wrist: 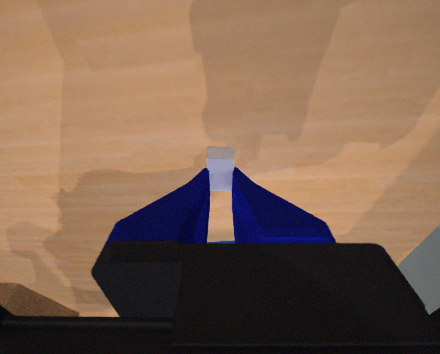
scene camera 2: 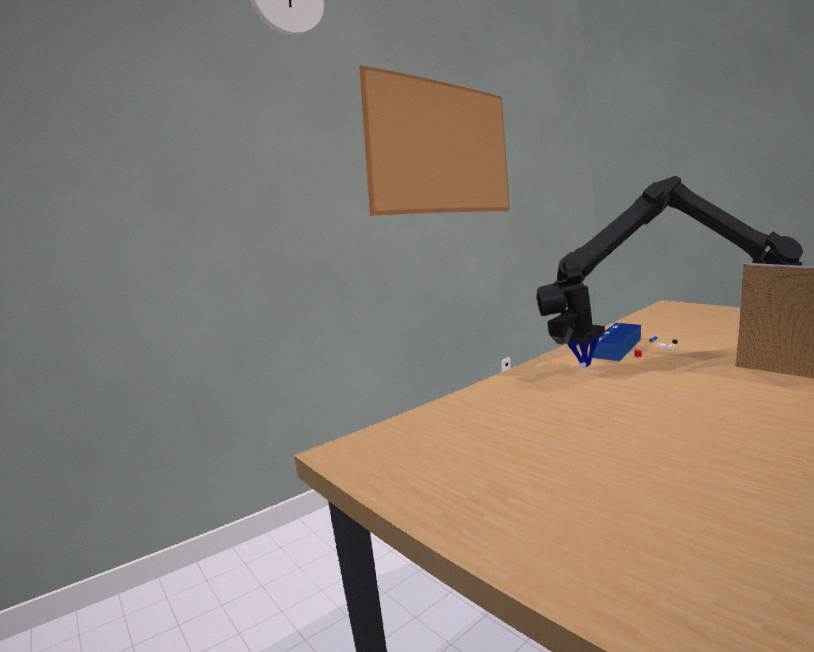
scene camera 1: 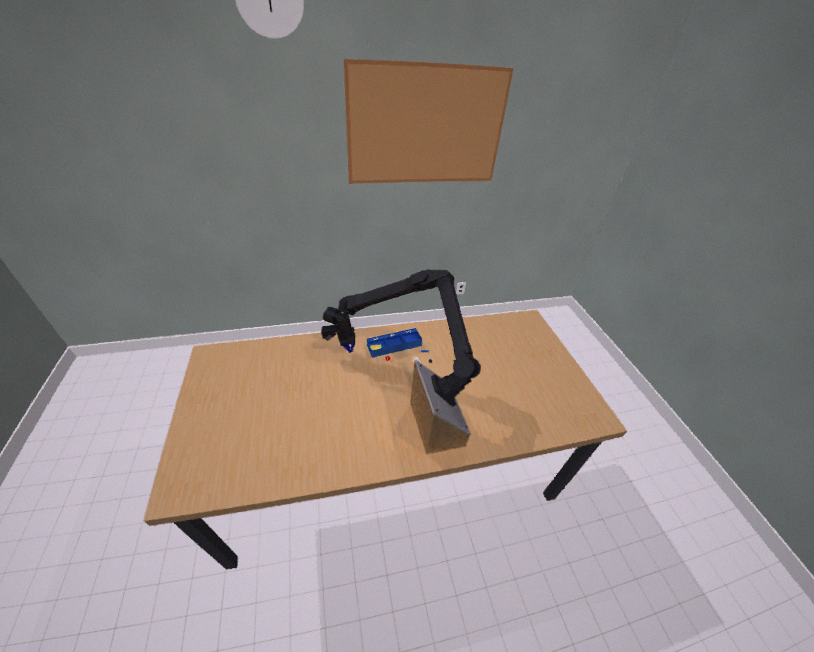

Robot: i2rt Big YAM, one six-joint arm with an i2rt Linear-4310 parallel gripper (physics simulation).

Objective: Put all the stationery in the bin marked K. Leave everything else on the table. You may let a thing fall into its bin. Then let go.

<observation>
I see my gripper [scene camera 2: 585, 365], a blue bin row [scene camera 2: 620, 338] and a pencil sharpener [wrist: 220, 160].
The blue bin row also shows in scene camera 1 [scene camera 1: 407, 339]. My gripper shows as well in the wrist view [wrist: 220, 176].
</observation>
